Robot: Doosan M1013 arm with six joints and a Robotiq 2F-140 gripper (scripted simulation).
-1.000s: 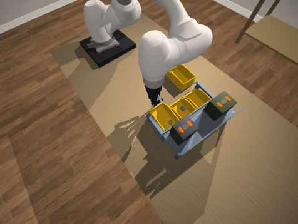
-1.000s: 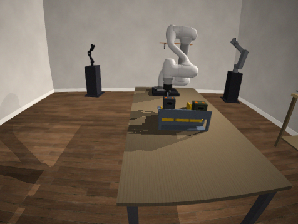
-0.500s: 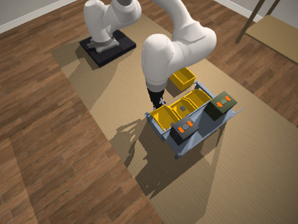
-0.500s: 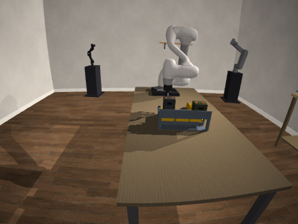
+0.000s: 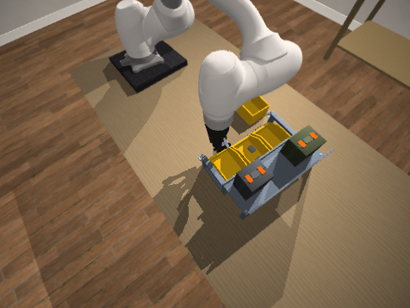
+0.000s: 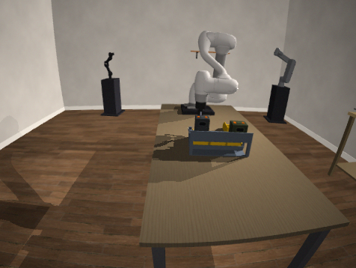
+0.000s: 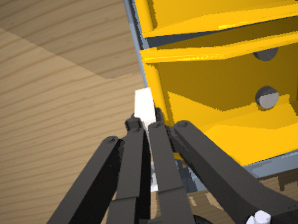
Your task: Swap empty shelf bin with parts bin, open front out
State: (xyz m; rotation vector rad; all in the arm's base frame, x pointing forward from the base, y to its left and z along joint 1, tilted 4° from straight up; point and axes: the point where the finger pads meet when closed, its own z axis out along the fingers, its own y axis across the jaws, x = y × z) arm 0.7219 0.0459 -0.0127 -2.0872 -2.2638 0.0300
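Right now my hand is 11 cm to the right of the shelf lip, 5 cm above it and 1 cm past it. From my hand the other things lie so: dark grey box: 19 cm ahead, 10 cm above, 1 cm to the left; then green box: 24 cm to the left, 18 cm ahead, 9 cm above.
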